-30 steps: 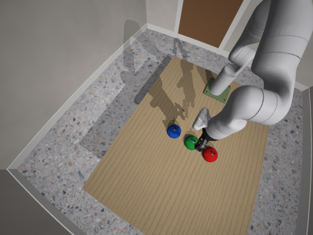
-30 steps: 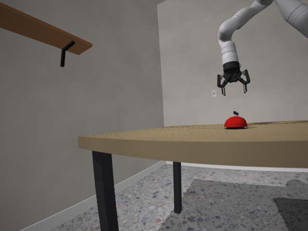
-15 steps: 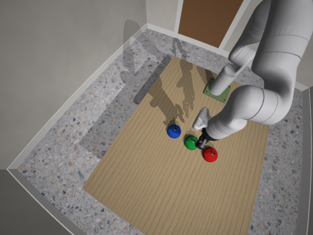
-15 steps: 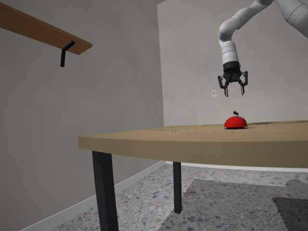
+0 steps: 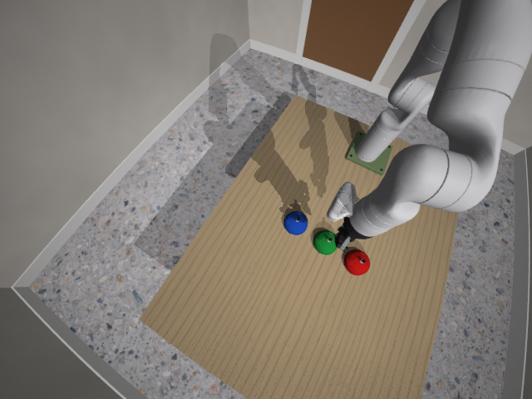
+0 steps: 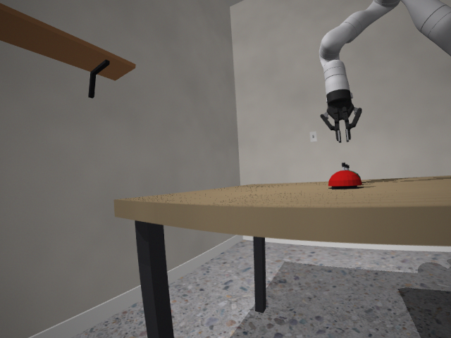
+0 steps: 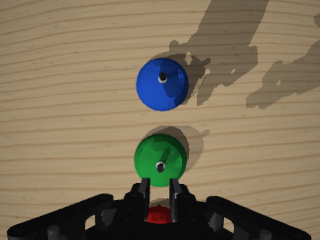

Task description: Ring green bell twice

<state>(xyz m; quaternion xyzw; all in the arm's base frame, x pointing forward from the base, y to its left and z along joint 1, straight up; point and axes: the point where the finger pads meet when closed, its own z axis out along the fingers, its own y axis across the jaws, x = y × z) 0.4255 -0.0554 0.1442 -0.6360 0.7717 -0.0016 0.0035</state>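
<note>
Right now the green bell is 120 mm below my hand. Round my hand: red bell: 120 mm to the left, 120 mm below, 20 mm ahead; blue bell: 120 mm to the right, 120 mm below, 20 mm behind.
</note>
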